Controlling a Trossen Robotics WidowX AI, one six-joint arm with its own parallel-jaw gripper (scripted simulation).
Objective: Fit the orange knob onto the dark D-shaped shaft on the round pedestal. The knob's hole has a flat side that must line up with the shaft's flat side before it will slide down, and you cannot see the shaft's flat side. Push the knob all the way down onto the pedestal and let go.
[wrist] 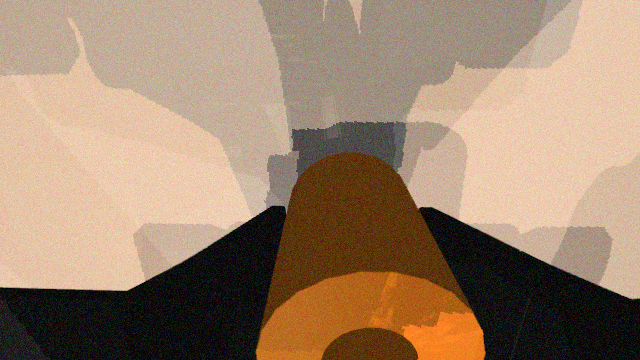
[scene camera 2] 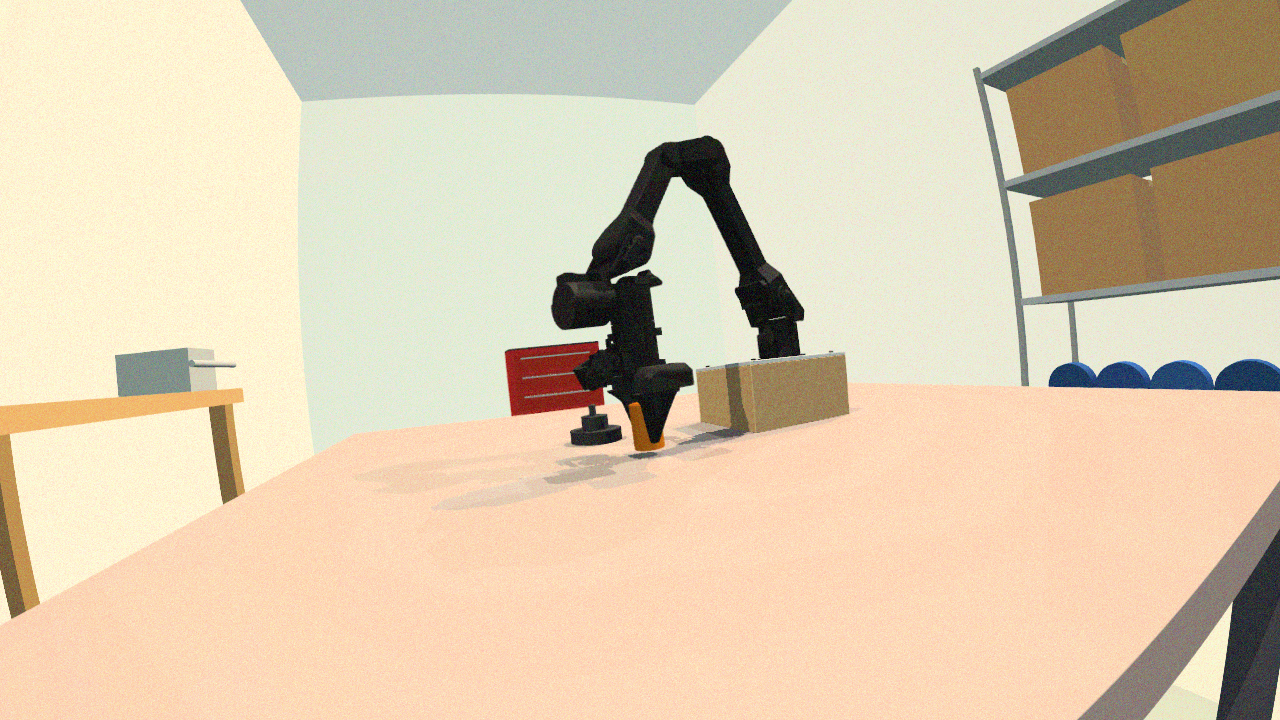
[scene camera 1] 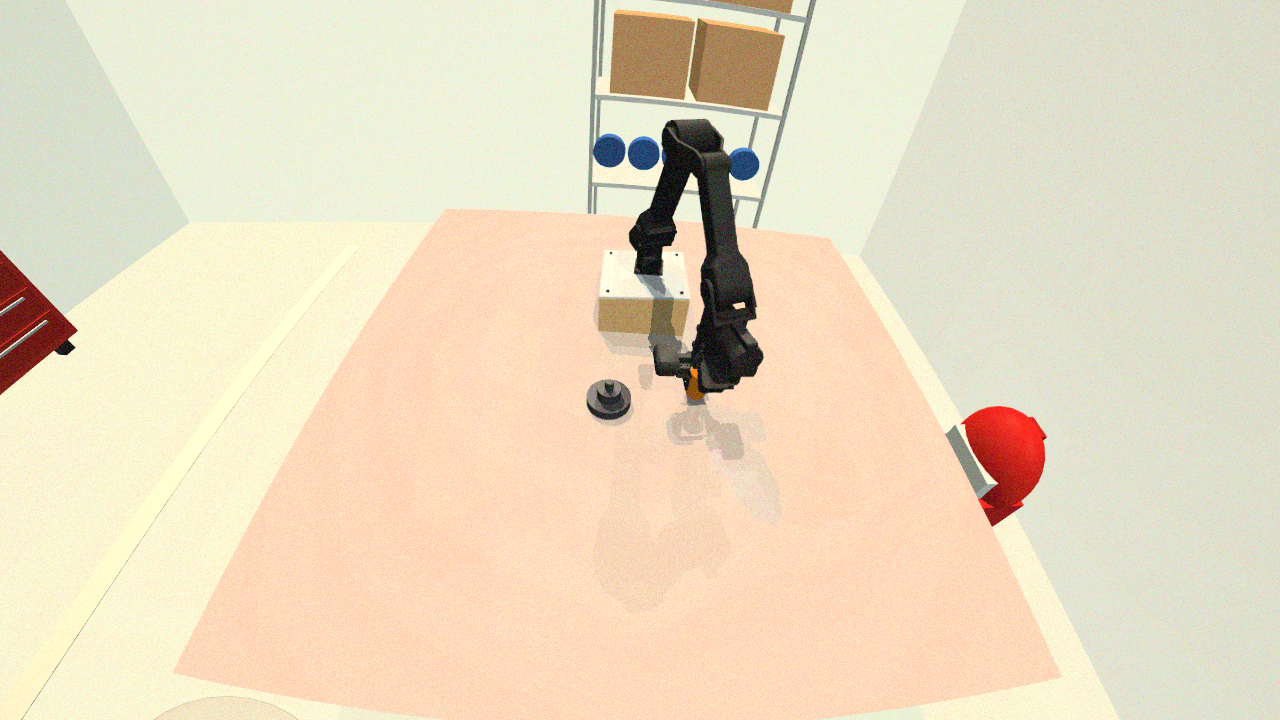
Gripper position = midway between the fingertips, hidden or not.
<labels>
The gripper (scene camera 2: 648, 440) holds an orange knob (scene camera 2: 641, 439).
</labels>
